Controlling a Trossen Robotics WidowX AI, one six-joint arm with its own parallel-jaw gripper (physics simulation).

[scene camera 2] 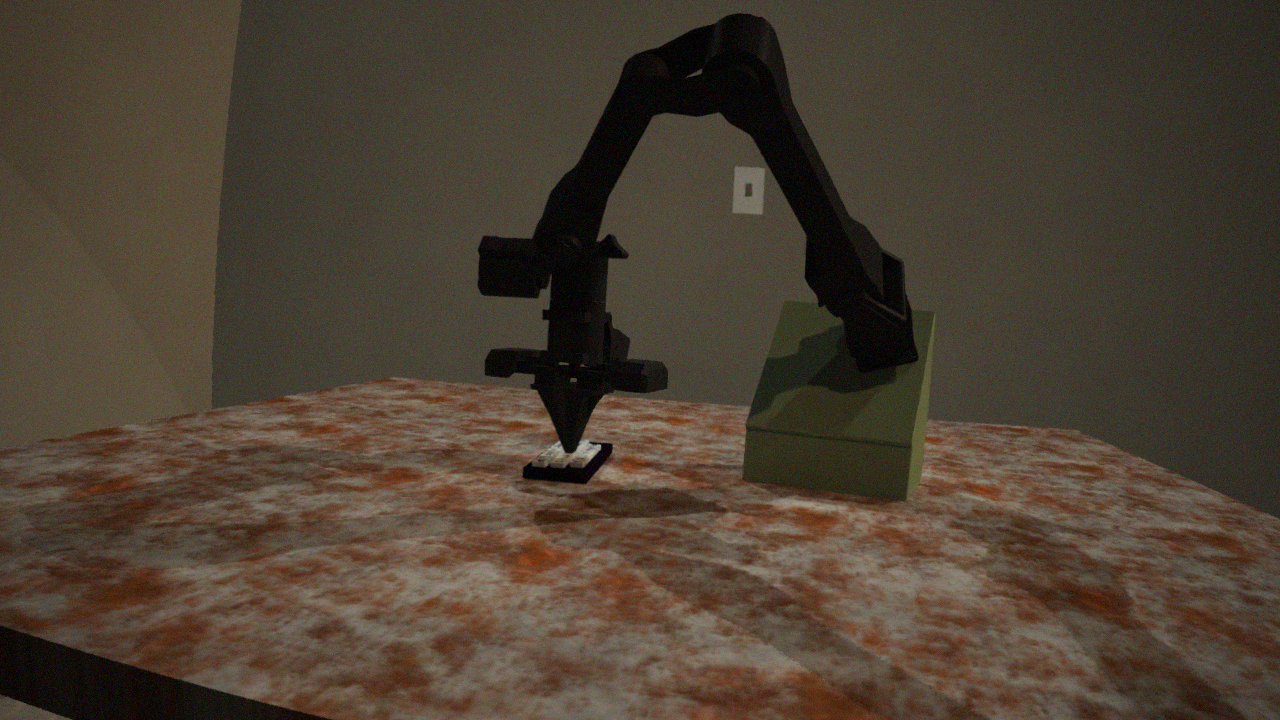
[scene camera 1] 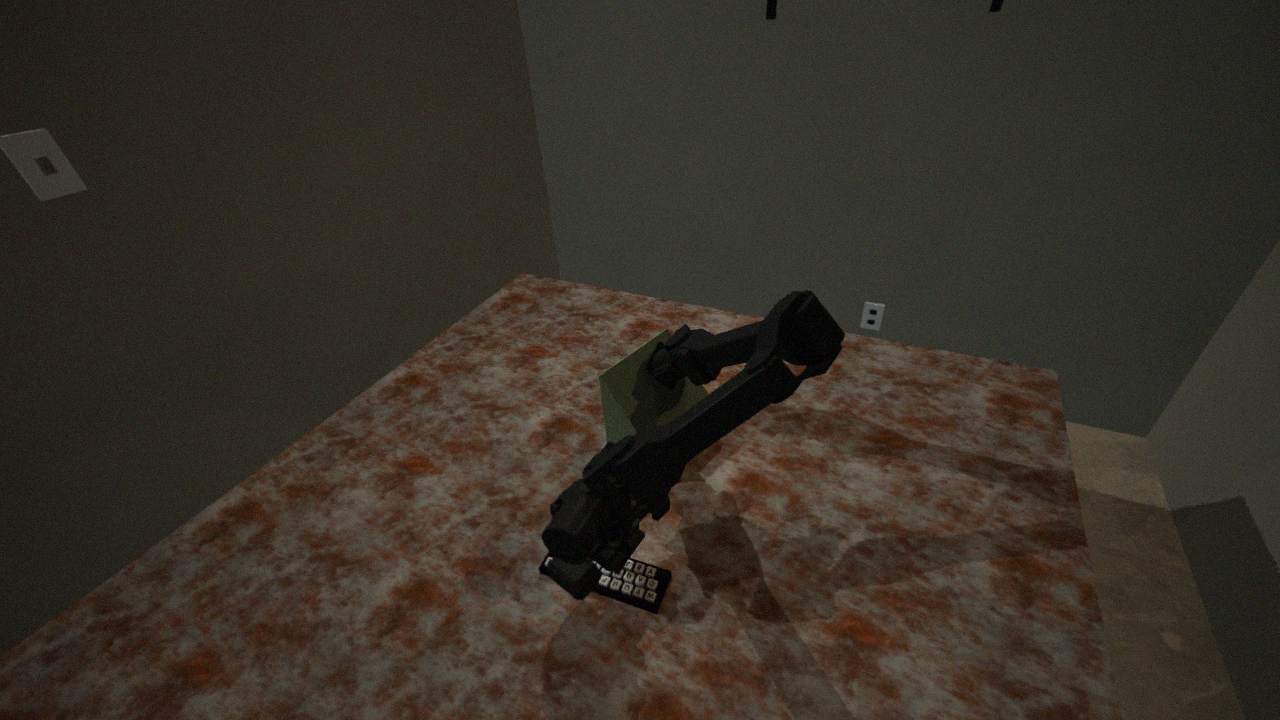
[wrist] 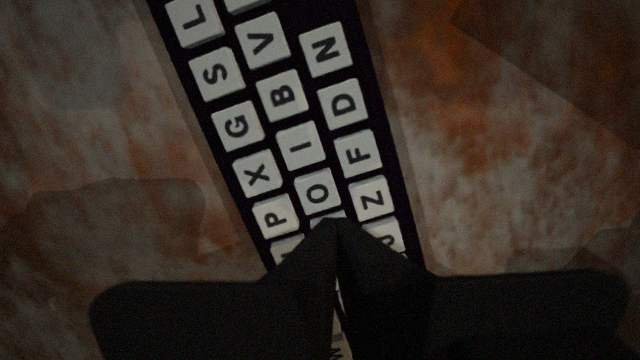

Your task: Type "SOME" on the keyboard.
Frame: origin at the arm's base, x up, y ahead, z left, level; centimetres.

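Seen in the pictures: gripper, fingertip midpoint: (scene camera 2: 569,452) (scene camera 1: 616,570) (wrist: 334,229); arm's base, origin of the base link: (scene camera 2: 882,344) (scene camera 1: 665,366).
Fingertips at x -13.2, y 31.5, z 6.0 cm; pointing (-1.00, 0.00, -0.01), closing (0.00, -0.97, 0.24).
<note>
Pixels of each thing's middle, then the offset from my fingertips to it. Level surfaces: height alone.
- small black keyboard, body centre: (wrist: 313,175) (scene camera 2: 571,457) (scene camera 1: 604,570) dx -0.8, dy +0.3, dz -1.9 cm
- O key, body centre: (wrist: 317,191) dx -0.3, dy +0.2, dz -1.5 cm
- S key, body centre: (wrist: 217,74) dx -0.3, dy +2.3, dz -6.2 cm
- white table, its level: dx -1.7 cm
A small black keyboard (scene camera 1: 661,601) (scene camera 2: 559,475) with white letter keys lies on the table. My gripper (scene camera 2: 571,449) (wrist: 334,229) is shut and empty, pointing straight down. Its tips are at a key just below the O key (wrist: 318,193) in the wrist view and cover most of that key, so its letter is hidden. The tips look to be at or very close to the key tops; contact is hard to tell. The S key (wrist: 216,74) shows at the upper left in the wrist view. Keys P, X, G, I, B, Z, F, D and N also show. I cannot make out M or E.
The arm's base is mounted on a green sloped block (scene camera 1: 622,385) (scene camera 2: 827,462), right of the keyboard in scene view 2. The mottled red and white table (scene camera 1: 375,501) (scene camera 2: 501,608) carries both, with arm shadows across it. Walls stand behind.
</note>
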